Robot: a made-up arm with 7 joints.
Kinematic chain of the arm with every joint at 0, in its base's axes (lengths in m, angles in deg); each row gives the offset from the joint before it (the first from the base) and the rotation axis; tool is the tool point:
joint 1: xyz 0 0 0.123 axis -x
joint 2: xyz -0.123 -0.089 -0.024 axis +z
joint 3: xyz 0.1 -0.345 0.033 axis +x
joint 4: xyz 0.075 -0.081 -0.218 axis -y
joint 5: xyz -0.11 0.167 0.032 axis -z
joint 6: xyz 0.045 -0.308 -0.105 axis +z
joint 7: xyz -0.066 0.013 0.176 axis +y
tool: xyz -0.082 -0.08 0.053
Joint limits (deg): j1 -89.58..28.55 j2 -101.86..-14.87 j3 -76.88..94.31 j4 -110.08..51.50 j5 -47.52..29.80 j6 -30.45..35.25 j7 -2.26..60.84
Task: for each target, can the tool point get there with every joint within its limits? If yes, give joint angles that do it. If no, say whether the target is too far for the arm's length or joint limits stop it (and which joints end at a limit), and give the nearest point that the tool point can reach.
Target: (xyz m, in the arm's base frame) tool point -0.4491 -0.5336 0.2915
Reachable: yes | joints -3.38 -53.94 -51.78 -18.01 -20.57 -18.70 23.74
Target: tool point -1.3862 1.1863 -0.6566
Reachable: no: too far | nearest point -0.7631 0.3872 -0.3144 | short by 1.070 m
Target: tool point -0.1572 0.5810 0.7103
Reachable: no: joint limits stop it (at a limit: joint 1, joint 2, joint 5, joint 7) | nearest point -0.2988 0.4017 0.2886 | short by 0.480 m
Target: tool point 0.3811 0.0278 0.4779
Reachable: no: joint limits stop it (at a limit: joint 1, joint 2, joint 3, joint 5, joint 7) | nearest point 0.1563 -0.2401 0.5342 | short by 0.354 m
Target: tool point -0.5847 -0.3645 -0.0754
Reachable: yes | joints 4.99 -89.26 57.60 -54.29 -16.62 -15.66 13.27
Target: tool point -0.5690 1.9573 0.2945
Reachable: no: too far | nearest point -0.4870 0.5112 0.1678 | short by 1.454 m
